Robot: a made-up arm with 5 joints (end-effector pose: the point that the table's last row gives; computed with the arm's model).
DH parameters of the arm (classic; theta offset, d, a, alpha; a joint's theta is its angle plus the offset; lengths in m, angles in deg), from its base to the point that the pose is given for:
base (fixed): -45.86 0 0.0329 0
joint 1: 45.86 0.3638 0.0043 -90
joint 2: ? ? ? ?
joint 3: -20.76 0 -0.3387 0
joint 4: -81.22 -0.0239 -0.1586 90
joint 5: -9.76 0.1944 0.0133 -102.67
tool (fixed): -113.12 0.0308 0 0
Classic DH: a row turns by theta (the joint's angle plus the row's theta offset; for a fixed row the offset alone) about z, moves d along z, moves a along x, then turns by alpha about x.
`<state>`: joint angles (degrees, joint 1 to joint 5).
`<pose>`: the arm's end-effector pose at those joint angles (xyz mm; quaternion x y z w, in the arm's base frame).
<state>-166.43 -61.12 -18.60 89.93 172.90</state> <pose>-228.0 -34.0 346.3 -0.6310 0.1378 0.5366 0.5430</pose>
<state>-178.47 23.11 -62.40 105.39 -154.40</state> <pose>-312.1 23.9 172.4 -0.5760 -0.0459 0.0371 0.8153</pose>
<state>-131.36 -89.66 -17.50 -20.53 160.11</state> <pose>-31.9 -20.2 840.9 -0.0104 -0.6132 -0.7390 0.2790</pose>
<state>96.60 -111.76 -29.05 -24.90 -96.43</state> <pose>93.0 -237.5 816.7 -0.5086 -0.6806 -0.4752 0.2287</pose>
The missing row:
joint 2: -78.02 0 0.3179 0
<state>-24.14 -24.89 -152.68 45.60 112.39</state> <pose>-68.5 -1.8 1277.7 0.1024 -0.4571 -0.3285 0.8202</pose>
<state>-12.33 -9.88 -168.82 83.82 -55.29</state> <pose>162.6 -78.0 1158.6 -0.9667 -0.1244 -0.0018 0.2235</pose>
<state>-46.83 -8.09 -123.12 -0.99 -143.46</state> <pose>171.2 -264.6 1182.7 0.7563 -0.4055 -0.0888 0.5056</pose>
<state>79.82 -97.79 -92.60 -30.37 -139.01</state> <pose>-38.7 -686.6 748.3 -0.6437 -0.0604 -0.7307 0.2193</pose>
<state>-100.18 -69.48 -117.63 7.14 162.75</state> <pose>74.5 516.3 1048.1 -0.0955 -0.7749 -0.3140 0.5402</pose>
